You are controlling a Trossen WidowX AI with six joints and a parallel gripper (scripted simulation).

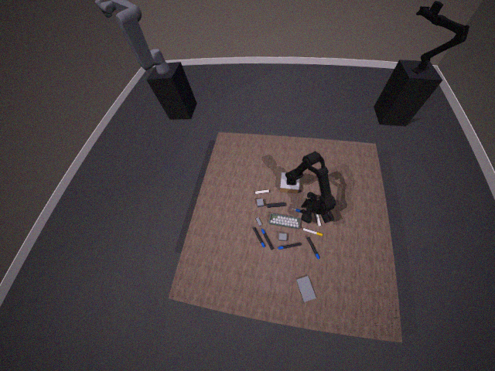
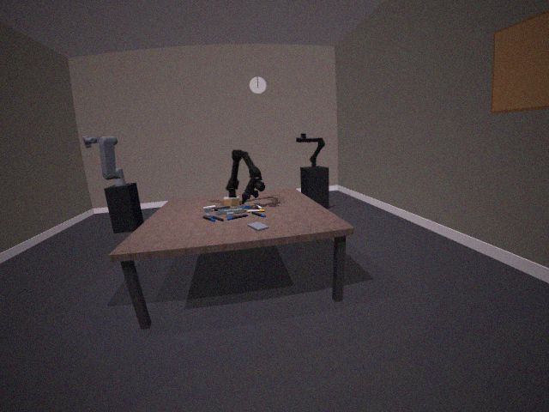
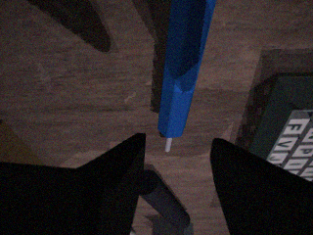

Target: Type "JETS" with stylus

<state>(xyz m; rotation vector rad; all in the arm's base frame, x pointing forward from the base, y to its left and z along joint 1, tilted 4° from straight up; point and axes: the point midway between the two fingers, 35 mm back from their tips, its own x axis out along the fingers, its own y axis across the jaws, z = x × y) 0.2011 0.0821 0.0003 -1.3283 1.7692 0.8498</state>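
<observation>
My gripper tip is now 3 cm above the blue stylus and 2 cm to the left of it. The rest, counted from my gripper tip: yellow marker 14 cm ahead, 9 cm to the left, 3 cm below; then black bar 16 cm to the right, 3 cm below, 3 cm behind; then grey block 18 cm ahead, 11 cm to the right, 3 cm below.
</observation>
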